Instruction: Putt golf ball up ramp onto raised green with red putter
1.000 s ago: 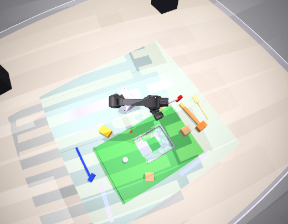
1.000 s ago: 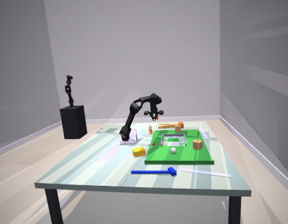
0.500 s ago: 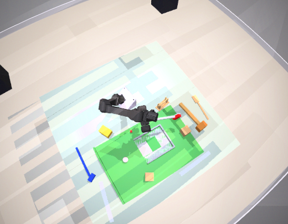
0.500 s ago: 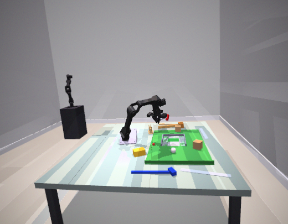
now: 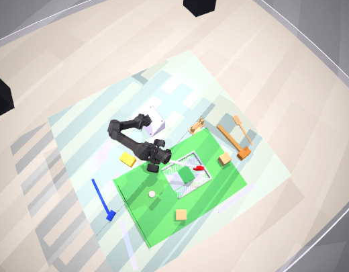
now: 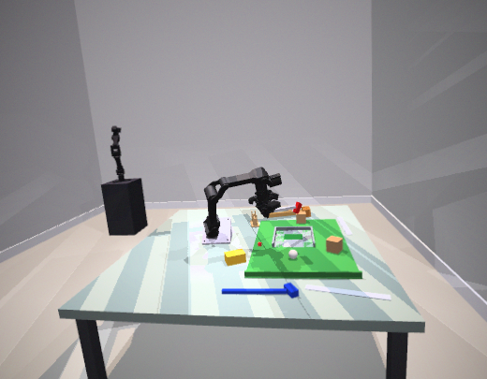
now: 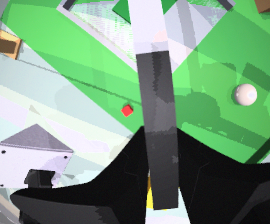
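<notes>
The yellow block lies 15 cm behind my gripper tip, 16 cm to the right of it and 14 cm below it. Also, from my gripper tip: white golf ball: 13 cm ahead, 14 cm to the right, 14 cm below; then green mat: 16 cm ahead, 5 cm to the left, 16 cm below; then small red cube: 5 cm behind, 1 cm to the left, 15 cm below.
</notes>
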